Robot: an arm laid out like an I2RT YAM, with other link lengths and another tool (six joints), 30 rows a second.
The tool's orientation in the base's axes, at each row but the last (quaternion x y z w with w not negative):
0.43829 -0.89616 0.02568 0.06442
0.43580 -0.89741 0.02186 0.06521
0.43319 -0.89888 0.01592 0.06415
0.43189 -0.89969 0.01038 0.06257
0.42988 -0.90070 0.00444 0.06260
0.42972 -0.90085 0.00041 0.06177
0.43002 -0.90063 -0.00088 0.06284
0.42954 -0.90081 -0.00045 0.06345
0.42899 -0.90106 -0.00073 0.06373
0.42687 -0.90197 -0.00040 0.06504
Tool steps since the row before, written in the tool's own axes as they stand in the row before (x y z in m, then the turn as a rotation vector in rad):
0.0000 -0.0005 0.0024 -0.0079 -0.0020 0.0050
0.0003 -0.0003 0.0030 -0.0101 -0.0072 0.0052
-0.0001 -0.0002 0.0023 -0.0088 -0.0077 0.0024
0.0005 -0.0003 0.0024 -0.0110 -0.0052 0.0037
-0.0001 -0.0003 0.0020 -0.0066 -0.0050 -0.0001
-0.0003 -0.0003 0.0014 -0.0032 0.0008 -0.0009
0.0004 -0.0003 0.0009 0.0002 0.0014 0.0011
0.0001 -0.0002 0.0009 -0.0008 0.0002 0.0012
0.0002 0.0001 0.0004 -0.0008 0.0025 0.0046
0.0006 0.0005 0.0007 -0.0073 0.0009 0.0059
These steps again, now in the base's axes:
0.0002 -0.0006 -0.0024 0.0059 0.0044 -0.0061
-0.0002 -0.0007 -0.0029 0.0113 0.0029 -0.0067
0.0000 -0.0002 -0.0023 0.0112 0.0018 -0.0037
-0.0003 -0.0008 -0.0023 0.0105 0.0050 -0.0052
0.0001 -0.0002 -0.0020 0.0080 0.0020 -0.0009
0.0003 0.0000 -0.0014 0.0015 0.0030 0.0006
-0.0001 -0.0005 -0.0009 -0.0013 0.0007 -0.0010
0.0000 -0.0003 -0.0009 0.0002 0.0007 -0.0013
-0.0002 -0.0001 -0.0004 -0.0020 0.0020 -0.0045
-0.0008 -0.0002 -0.0006 0.0032 0.0059 -0.0067

